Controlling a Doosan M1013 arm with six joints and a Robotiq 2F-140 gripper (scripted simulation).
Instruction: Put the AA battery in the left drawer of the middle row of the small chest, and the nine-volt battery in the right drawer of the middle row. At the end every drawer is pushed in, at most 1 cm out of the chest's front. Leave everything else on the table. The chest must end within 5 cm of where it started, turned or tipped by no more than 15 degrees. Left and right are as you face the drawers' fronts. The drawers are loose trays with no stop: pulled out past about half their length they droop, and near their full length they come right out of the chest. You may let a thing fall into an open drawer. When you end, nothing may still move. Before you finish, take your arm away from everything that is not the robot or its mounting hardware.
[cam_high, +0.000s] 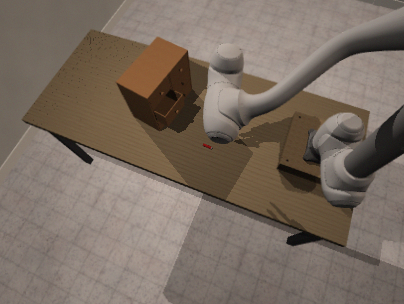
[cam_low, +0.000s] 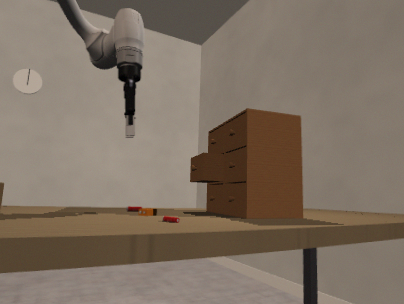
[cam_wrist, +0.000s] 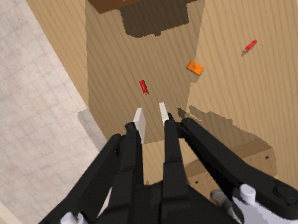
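Now: hand 4 cm short of the AA battery, 2 cm to the right of it and 27 cm above it. Round my hand: orange nine-volt battery: 1 cm ahead, 17 cm to the right, 27 cm below.
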